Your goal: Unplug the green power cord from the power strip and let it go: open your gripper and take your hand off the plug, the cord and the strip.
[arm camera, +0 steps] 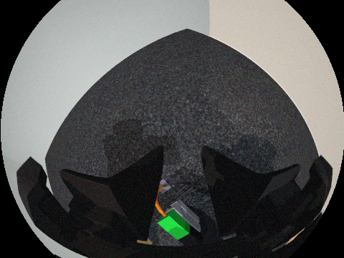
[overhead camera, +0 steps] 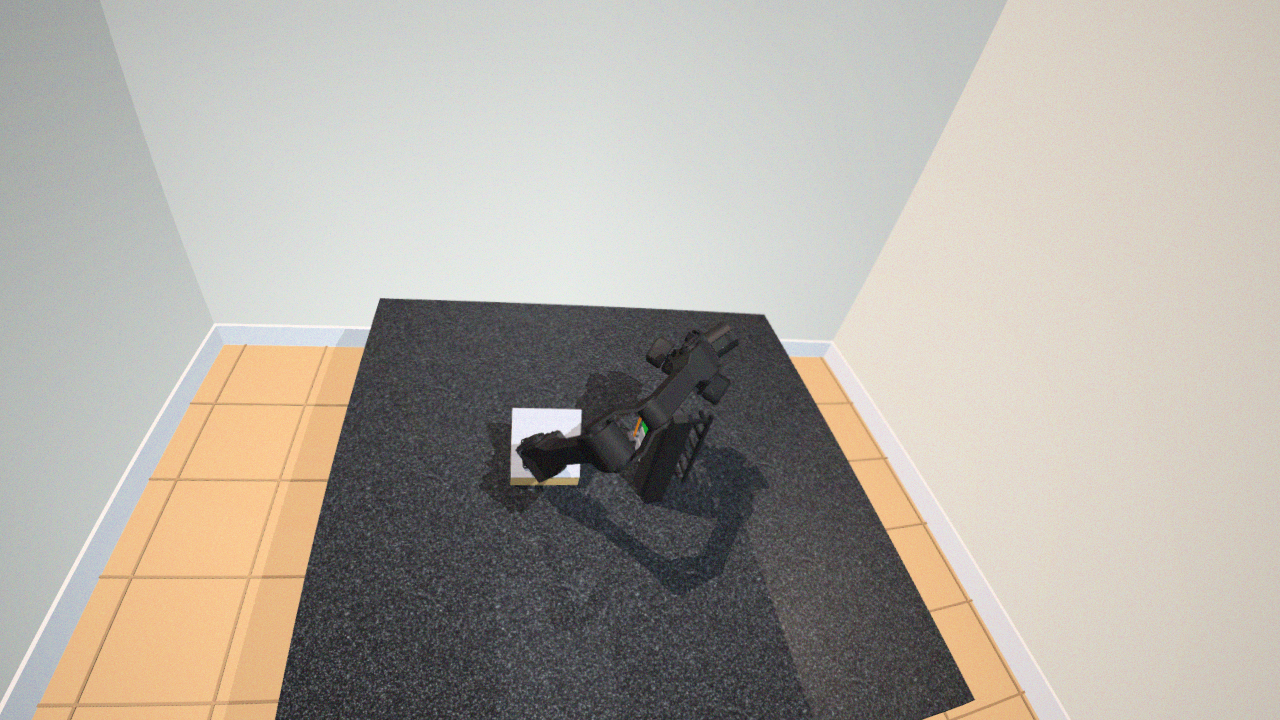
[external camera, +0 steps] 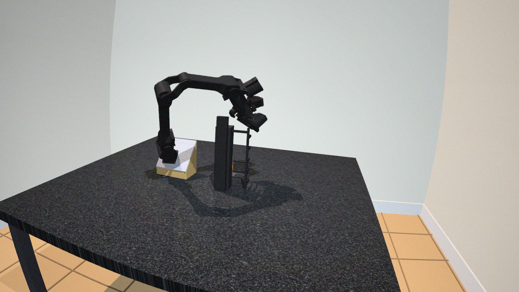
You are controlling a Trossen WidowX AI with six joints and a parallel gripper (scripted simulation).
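The green plug lies 9 cm to the right of my gripper tip, 8 cm behind it and 7 cm below it. Also, from my gripper tip: black power strip post 19 cm to the right, 9 cm behind, 6 cm below.
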